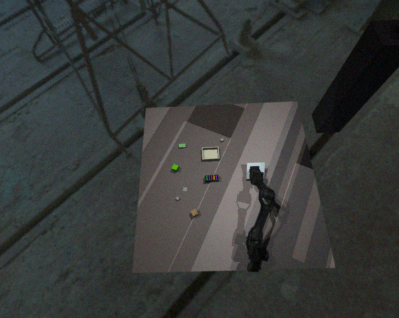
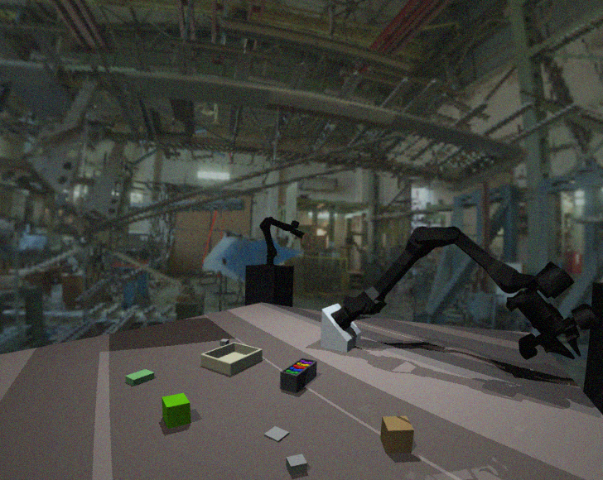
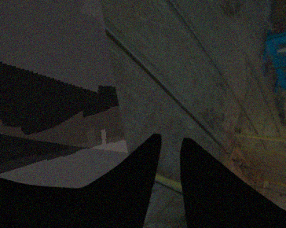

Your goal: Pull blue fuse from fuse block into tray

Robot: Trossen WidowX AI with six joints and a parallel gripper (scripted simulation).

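The blue fuse lies 62 cm to the right of my gripper tip, 27 cm ahead of it and 4 cm below it. The rest, counted from my gripper tip: tray (82 cm to the right, 25 cm ahead, 7 cm below); then bright green cube (71 cm to the right, 52 cm ahead, 5 cm below); then tan cube (38 cm ahead, 36 cm to the right, 5 cm below).
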